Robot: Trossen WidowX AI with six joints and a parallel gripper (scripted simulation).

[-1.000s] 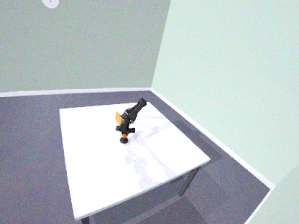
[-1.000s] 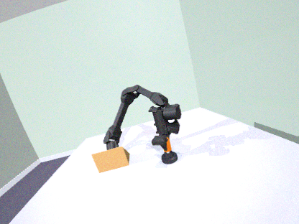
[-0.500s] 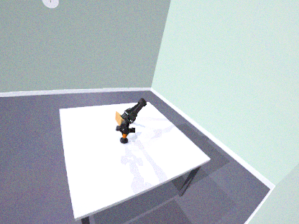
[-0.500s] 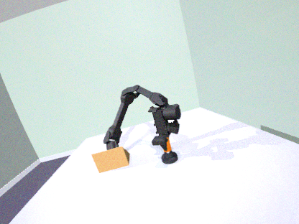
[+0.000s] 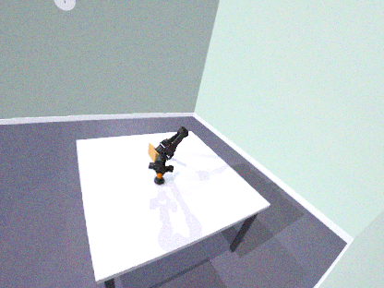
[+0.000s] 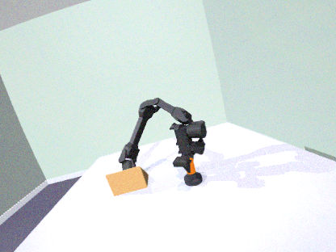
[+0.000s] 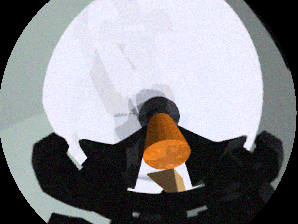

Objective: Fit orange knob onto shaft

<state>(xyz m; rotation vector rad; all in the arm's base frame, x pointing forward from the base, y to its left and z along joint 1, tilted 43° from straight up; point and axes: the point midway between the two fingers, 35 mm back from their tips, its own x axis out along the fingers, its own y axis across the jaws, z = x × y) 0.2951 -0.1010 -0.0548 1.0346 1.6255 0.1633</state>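
The round dark pedestal is 30 mm below my gripper tip. Also, from my gripper tip: orange knob: 30 mm above.
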